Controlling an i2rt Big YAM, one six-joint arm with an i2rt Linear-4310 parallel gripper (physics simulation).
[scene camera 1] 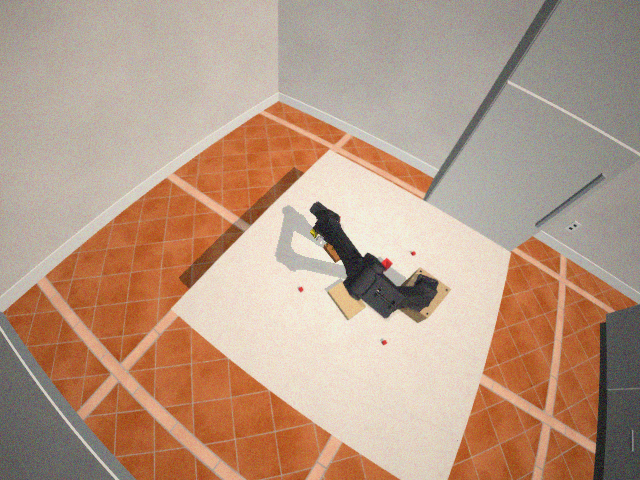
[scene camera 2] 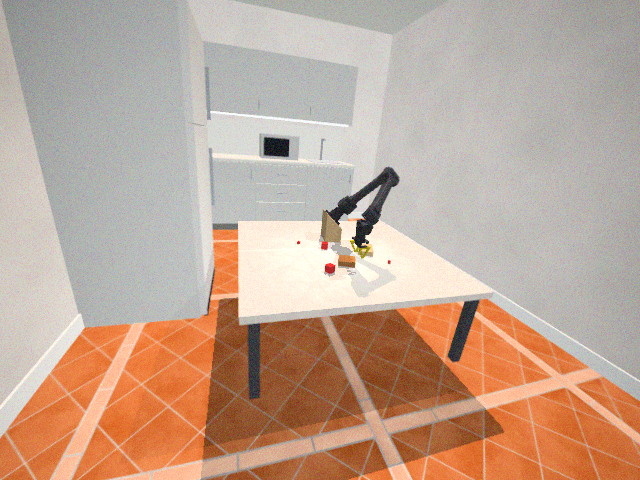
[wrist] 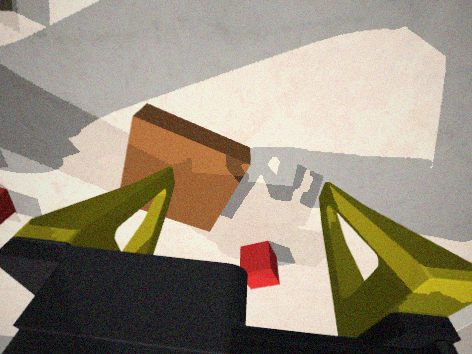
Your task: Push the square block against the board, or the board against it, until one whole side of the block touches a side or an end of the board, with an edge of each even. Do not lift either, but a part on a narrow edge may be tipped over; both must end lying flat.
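Places are measured from the arm's base along level axes (x down, y left, z ahead), in centimetres.
Pixels of known places: gripper, fingertip midpoint: (scene camera 1: pixel 324 243) (scene camera 2: pixel 358 255) (wrist: pixel 247 182); arm's base, origin of the base link: (scene camera 2: pixel 331 218).
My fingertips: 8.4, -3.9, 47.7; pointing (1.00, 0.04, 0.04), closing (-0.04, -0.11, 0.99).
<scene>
Ahead of a thing's pixels: the offset from my fingertips to its middle, as dx, dy, dz. Level surfaces: height alone.
The square block {+6.0, -3.8, -6.4} (scene camera 1: pixel 332 252) (scene camera 2: pixel 346 260) (wrist: pixel 185 192) is orange-brown and lies flat on the table; the arm partly covers it in scene camera 1. The board {+6.0, +17.6, -20.7} (scene camera 1: pixel 346 300) (scene camera 2: pixel 370 250) is tan and lies flat, apart from the block, on the side nearer the arm's base. The arm hides part of it in both scene views. I cannot make it out for certain in the wrist view. My gripper (scene camera 2: pixel 362 253) (wrist: pixel 247 182) is open and empty, above the table beside the block. In the wrist view the block shows beyond the left finger, whose tip overlaps its image.
A red cube {+5.5, -18.4, +1.4} (scene camera 2: pixel 329 268) (wrist: pixel 259 265) lies near the block. Another red cube {+5.5, -7.7, -31.0} (scene camera 1: pixel 386 263) (scene camera 2: pixel 324 245) lies nearer the arm's mounting plate (scene camera 1: pixel 439 293) (scene camera 2: pixel 330 228). Small red cubes {+6.7, +22.9, -0.6} (scene camera 1: pixel 300 289) {+6.7, -22.1, -42.5} (scene camera 1: pixel 413 253) {+6.7, +27.2, -43.3} (scene camera 1: pixel 384 342) lie farther out on the table {dx +7.5} (scene camera 1: pixel 289 330) (scene camera 2: pixel 279 289).
</scene>
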